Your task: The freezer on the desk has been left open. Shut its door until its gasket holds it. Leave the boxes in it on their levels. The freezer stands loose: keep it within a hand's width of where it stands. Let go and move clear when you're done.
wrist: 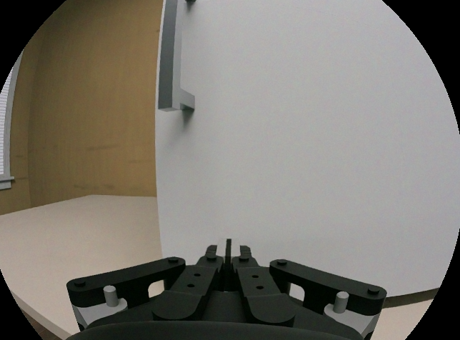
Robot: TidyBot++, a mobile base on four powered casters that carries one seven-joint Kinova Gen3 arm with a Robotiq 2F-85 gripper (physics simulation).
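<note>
The freezer's white door [300,140] fills the middle and right of the wrist view, with its outer face toward me. Its grey bar handle [170,60] stands upright near the door's left edge, above and left of my gripper. My gripper [228,251] is shut and empty, with its fingertips in front of the lower part of the door. Whether the fingertips touch the door cannot be told. The inside of the freezer, its boxes and the gasket are hidden behind the door.
The pale desk top [80,240] extends left of the door, and its front edge runs across the lower left. A dark strip [415,297] shows under the door's lower edge at the right. A tan wall [95,110] and a window [6,125] stand behind at the left.
</note>
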